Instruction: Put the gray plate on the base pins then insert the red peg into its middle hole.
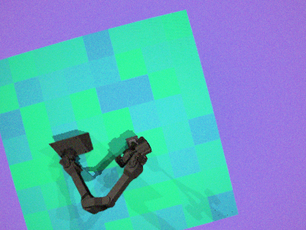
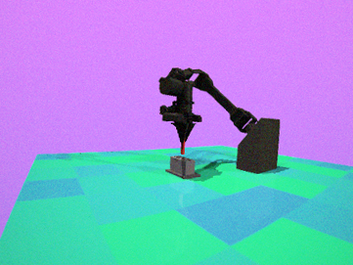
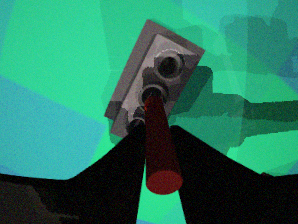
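The gray plate is 7 cm below my gripper tip. Round my gripper tip: red peg right at my gripper tip; base 11 cm below.
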